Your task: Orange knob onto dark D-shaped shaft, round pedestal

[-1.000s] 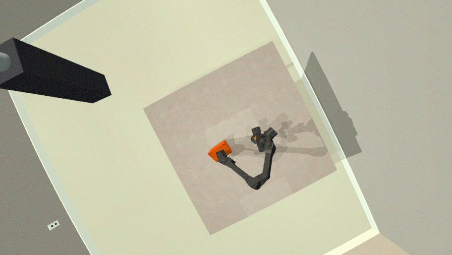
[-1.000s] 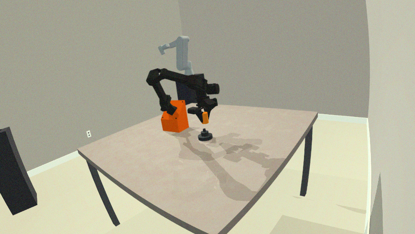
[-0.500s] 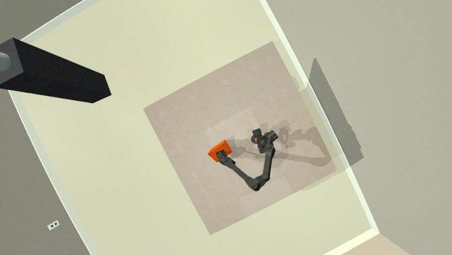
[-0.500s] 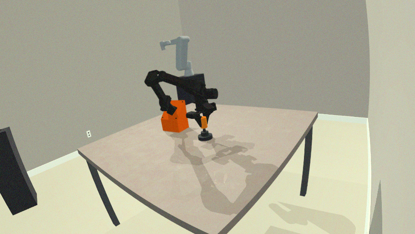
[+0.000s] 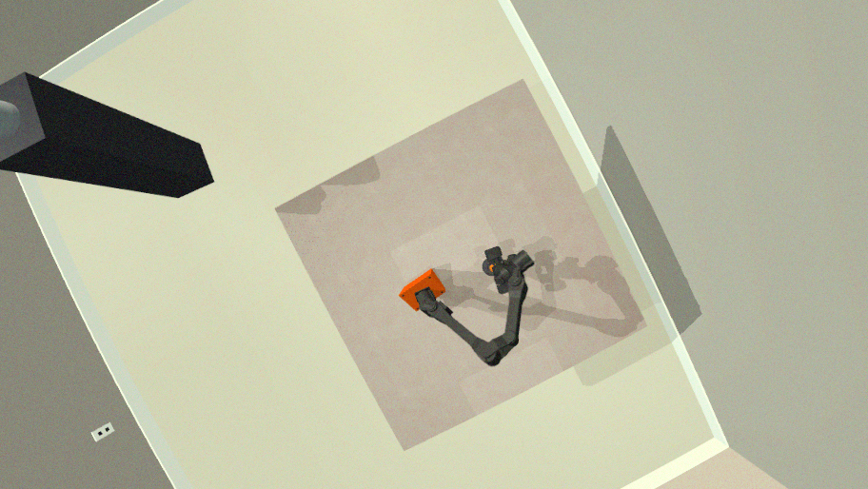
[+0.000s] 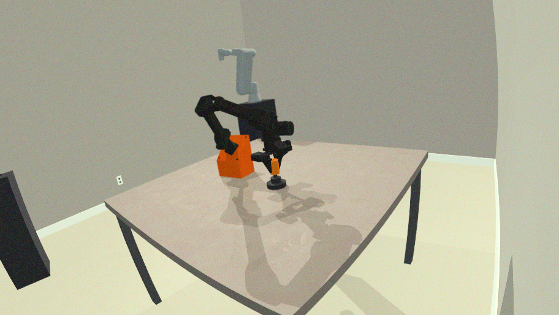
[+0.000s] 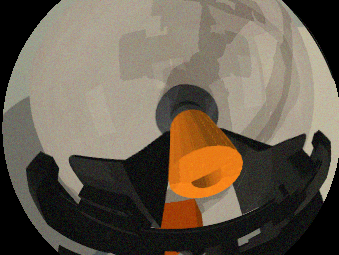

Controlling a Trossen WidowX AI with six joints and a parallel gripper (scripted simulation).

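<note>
Right now the orange knob is 20 mm above my gripper tip. The rest, counted from my gripper tip: dark round pedestal: 40 mm below.
</note>
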